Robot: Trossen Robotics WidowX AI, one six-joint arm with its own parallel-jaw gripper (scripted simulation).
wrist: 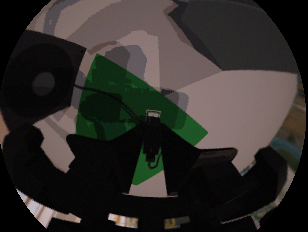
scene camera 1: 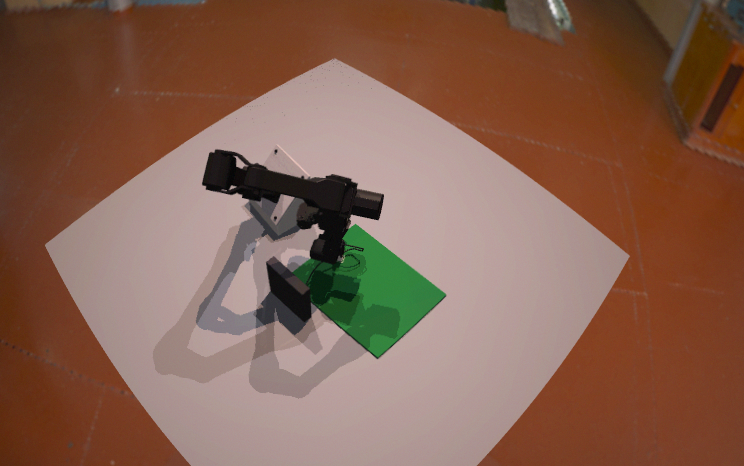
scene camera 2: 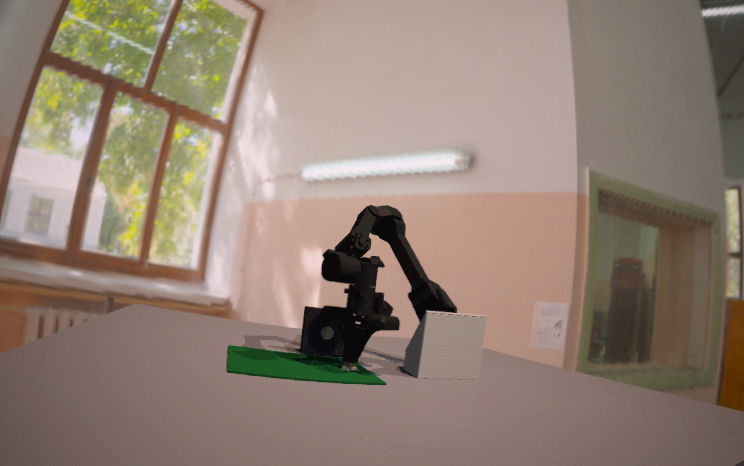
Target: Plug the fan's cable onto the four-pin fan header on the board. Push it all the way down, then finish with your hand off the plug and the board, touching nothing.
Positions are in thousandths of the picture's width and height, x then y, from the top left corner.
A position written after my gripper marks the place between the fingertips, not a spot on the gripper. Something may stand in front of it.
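Observation:
My gripper (scene camera 2: 475,765) is visible, also in the wrist view (wrist: 495,541) and in scene camera 1 (scene camera 1: 448,535). A black fan (scene camera 1: 388,619) appears as well in scene camera 2 (scene camera 2: 429,718). A green board (scene camera 1: 503,636) can also be seen in the wrist view (wrist: 326,506) and in scene camera 2 (scene camera 2: 338,776).

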